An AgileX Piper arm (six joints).
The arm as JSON. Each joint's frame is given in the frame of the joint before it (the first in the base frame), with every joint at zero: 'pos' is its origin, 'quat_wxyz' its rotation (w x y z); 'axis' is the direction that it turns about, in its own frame. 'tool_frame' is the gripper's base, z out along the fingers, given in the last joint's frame.
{
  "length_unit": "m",
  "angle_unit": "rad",
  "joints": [
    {
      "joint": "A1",
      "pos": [
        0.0,
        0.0,
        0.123
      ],
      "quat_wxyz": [
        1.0,
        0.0,
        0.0,
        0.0
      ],
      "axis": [
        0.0,
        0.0,
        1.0
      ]
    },
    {
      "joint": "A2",
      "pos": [
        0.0,
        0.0,
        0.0
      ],
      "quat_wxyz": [
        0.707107,
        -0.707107,
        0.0,
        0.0
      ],
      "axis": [
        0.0,
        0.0,
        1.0
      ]
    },
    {
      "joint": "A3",
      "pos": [
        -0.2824,
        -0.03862,
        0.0
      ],
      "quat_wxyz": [
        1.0,
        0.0,
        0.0,
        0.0
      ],
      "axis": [
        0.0,
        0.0,
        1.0
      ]
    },
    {
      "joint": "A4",
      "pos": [
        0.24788,
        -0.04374,
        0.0
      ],
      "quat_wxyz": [
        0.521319,
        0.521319,
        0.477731,
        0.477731
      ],
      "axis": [
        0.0,
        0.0,
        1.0
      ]
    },
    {
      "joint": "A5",
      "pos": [
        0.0,
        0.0,
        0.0
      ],
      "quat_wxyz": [
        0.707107,
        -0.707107,
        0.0,
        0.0
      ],
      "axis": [
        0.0,
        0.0,
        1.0
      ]
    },
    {
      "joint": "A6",
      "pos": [
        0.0,
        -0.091,
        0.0
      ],
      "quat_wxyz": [
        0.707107,
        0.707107,
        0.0,
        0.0
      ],
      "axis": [
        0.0,
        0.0,
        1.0
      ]
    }
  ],
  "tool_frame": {
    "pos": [
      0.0,
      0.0,
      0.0
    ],
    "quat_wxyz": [
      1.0,
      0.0,
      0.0,
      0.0
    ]
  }
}
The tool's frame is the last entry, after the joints.
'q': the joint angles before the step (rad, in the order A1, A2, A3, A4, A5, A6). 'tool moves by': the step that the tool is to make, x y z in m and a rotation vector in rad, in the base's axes. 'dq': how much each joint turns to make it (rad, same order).
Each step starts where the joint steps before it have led.
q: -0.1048, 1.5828, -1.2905, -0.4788, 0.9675, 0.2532
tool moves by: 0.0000, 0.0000, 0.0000, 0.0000, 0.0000, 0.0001
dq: 0.0000, 0.0000, 0.0000, 0.0000, -0.0001, -0.0001
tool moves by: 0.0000, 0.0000, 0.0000, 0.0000, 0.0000, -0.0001
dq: 0.0000, 0.0000, 0.0000, 0.0000, 0.0001, 0.0001
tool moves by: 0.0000, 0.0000, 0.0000, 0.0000, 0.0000, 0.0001
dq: 0.0000, 0.0000, 0.0000, 0.0000, -0.0001, -0.0001
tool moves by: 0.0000, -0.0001, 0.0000, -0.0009, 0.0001, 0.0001
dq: -0.0001, 0.0000, 0.0001, -0.0009, -0.0001, 0.0000
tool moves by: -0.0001, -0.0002, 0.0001, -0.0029, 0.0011, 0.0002
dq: 0.0000, -0.0001, 0.0000, -0.0030, 0.0010, 0.0000
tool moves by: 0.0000, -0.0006, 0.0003, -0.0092, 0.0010, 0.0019
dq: 0.0001, 0.0000, 0.0001, -0.0095, 0.0000, 0.0002
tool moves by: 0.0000, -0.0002, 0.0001, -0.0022, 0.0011, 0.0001
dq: -0.0001, 0.0003, -0.0005, -0.0021, 0.0011, -0.0003
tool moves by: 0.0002, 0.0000, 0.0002, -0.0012, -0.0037, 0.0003
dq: 0.0002, -0.0004, 0.0003, -0.0021, -0.0032, 0.0023
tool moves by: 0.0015, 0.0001, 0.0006, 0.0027, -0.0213, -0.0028
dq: 0.0000, 0.0001, 0.0000, -0.0027, -0.0176, 0.0141
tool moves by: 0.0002, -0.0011, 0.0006, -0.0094, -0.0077, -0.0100
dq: -0.0002, 0.0001, 0.0000, -0.0166, -0.0022, 0.0175
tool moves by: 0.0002, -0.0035, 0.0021, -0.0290, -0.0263, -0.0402
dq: 0.0001, -0.0001, 0.0002, -0.0560, -0.0020, 0.0660
